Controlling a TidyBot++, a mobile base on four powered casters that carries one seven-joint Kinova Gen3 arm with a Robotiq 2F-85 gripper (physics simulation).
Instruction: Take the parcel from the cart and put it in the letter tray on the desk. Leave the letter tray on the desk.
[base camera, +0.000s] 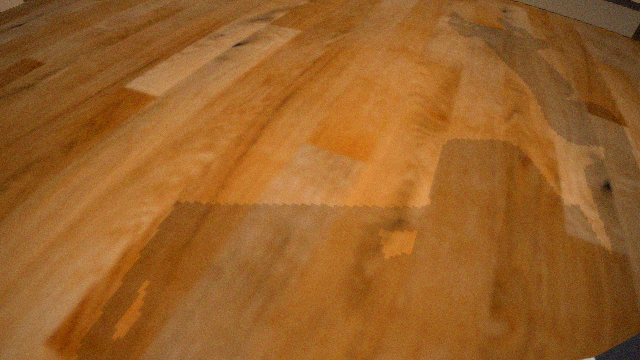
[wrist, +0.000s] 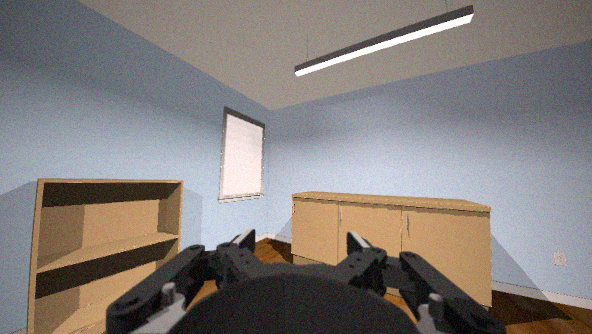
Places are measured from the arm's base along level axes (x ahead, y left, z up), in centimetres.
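Where they show: gripper, fingertip midpoint: (wrist: 300, 240).
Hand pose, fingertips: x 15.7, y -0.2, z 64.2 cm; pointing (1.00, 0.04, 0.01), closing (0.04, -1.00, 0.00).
Observation:
After its pixels a point has its place.
My gripper (wrist: 300, 240) @(x 15.7, y -0.2, z 64.2 cm) is open in the wrist view, its two dark fingers apart at the lower middle, with room background and floor showing between them. It faces level across the room, toward the walls and furniture. The parcel, the cart, the letter tray and the desk do not show in either view.
In the wrist view an open wooden bookshelf (wrist: 181, 210) @(x 145.5, y 118.3, z 37.9 cm) stands at the left, and a low wooden cabinet (wrist: 370, 225) @(x 170.4, y -63.7, z 25.0 cm) with doors stands at the centre right along the blue wall (wrist: 425, 150) @(x 202.4, y -142.5, z 107.3 cm). The base camera shows wooden floor (base camera: 300, 125) @(x 57.9, y 0.3, z -39.7 cm) with the robot's shadow on it.

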